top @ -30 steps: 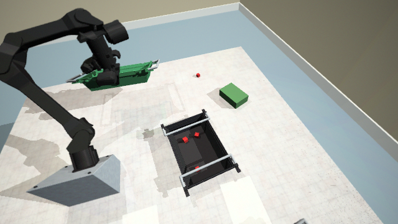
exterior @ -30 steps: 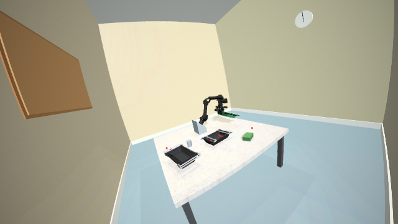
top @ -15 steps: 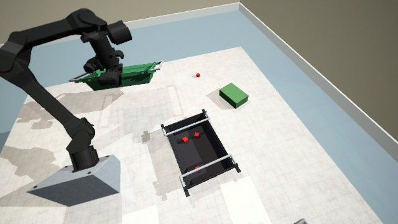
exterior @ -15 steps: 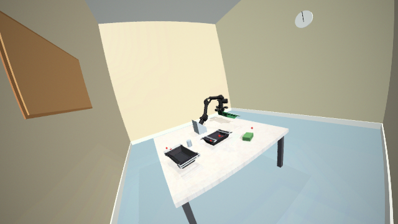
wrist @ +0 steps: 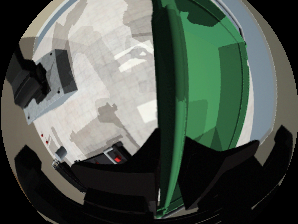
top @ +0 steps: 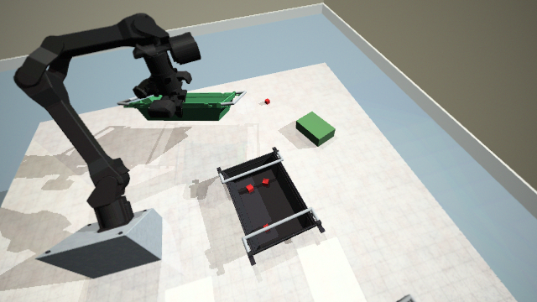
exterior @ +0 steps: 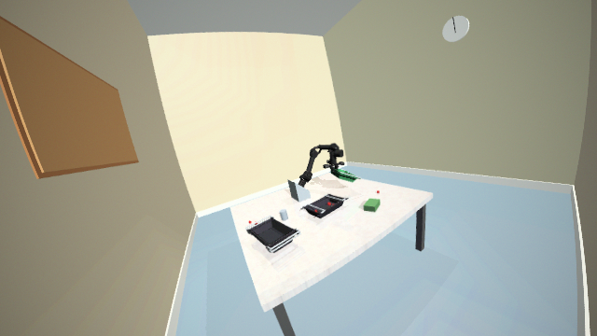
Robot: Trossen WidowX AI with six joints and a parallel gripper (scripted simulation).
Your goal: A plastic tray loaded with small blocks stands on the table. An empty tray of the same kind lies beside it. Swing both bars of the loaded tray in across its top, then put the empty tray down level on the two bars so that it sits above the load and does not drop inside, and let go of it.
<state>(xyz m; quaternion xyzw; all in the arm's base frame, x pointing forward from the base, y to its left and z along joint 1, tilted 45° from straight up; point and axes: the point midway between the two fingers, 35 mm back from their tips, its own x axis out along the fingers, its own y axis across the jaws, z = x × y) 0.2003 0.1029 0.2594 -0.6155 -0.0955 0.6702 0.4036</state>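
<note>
Now: the green tray 30 mm ahead of my gripper tip, 70 mm to the left of it and 10 mm below it. Also, from my gripper tip: small red marker (330 mm ahead, 150 mm to the left, 170 mm below); then grey cylinder (10 mm ahead, 560 mm to the right, 140 mm below); then dark green block (430 mm ahead, 80 mm to the right, 160 mm below).
</note>
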